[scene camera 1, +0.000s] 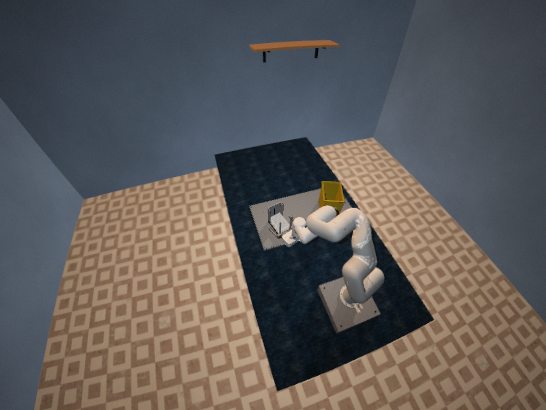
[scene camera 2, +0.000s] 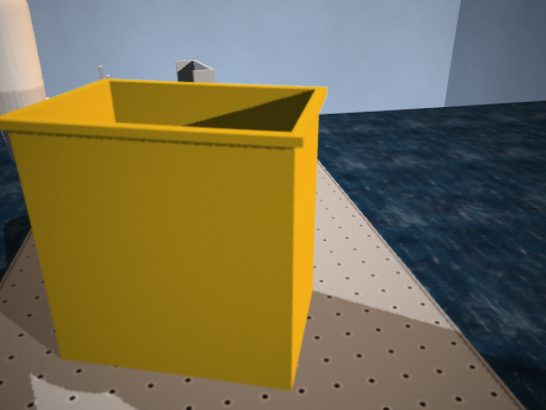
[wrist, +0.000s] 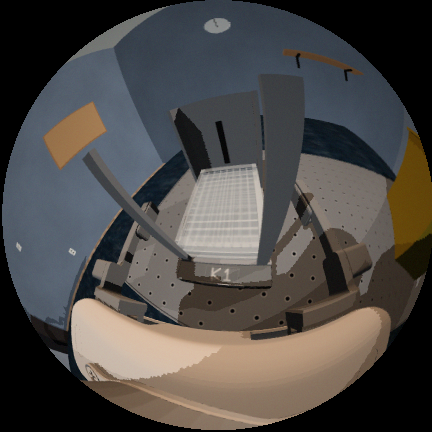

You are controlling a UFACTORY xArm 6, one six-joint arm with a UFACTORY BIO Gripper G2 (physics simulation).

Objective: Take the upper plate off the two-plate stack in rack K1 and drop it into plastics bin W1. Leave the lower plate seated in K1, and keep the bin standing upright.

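Frame: origin at the arm's base, x right, y ahead, z up, level; metres.
Seen in the pictures: hand, tool point: (scene camera 1: 281, 224) (wrist: 215, 211).
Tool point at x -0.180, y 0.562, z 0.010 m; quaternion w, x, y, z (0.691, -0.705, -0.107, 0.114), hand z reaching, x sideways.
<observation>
A point is followed by its place in that frame.
Rack K1 (scene camera 1: 275, 210) {x -0.188, y 0.660, z 0.039 m} (wrist: 240, 130) {x -0.172, y 0.661, z 0.051 m} has a tall slotted back panel and two tall front posts; its top shows behind the bin in scene camera 2 (scene camera 2: 204, 75) {x -0.148, y 0.655, z 0.092 m}. The pale gridded plate stack (scene camera 1: 279, 223) (wrist: 222, 210) lies flat in it. The seam between upper and lower plate is too fine to make out. My gripper (scene camera 1: 286, 230) {x -0.180, y 0.562, z 0.010 m} (wrist: 225, 212) {x -0.180, y 0.562, z 0.010 m} is open and empty, with one finger on each side of the rack, apart from the stack. The yellow bin W1 (scene camera 1: 331, 193) {x 0.243, y 0.679, z 0.028 m} (scene camera 2: 165, 250) {x 0.248, y 0.592, z 0.056 m} (wrist: 412, 200) stands upright; its label does not show.
The rack and bin stand on a perforated board (scene camera 1: 295, 199) {x 0.008, y 0.771, z -0.044 m} (scene camera 2: 350, 235) {x 0.080, y 0.784, z -0.044 m} (wrist: 350, 185) {x 0.037, y 0.708, z -0.044 m}, on a dark blue mat (scene camera 1: 270, 165) {x -0.032, y 1.213, z -0.057 m} (scene camera 2: 450, 200) {x -0.005, y 0.955, z -0.057 m}. The rack's front posts rise between my fingers. The arm's base plate (scene camera 1: 335, 315) {x -0.124, y -0.057, z -0.002 m} lies nearer scene camera 1. A wooden shelf (scene camera 1: 295, 46) (wrist: 322, 61) hangs on the wall.
</observation>
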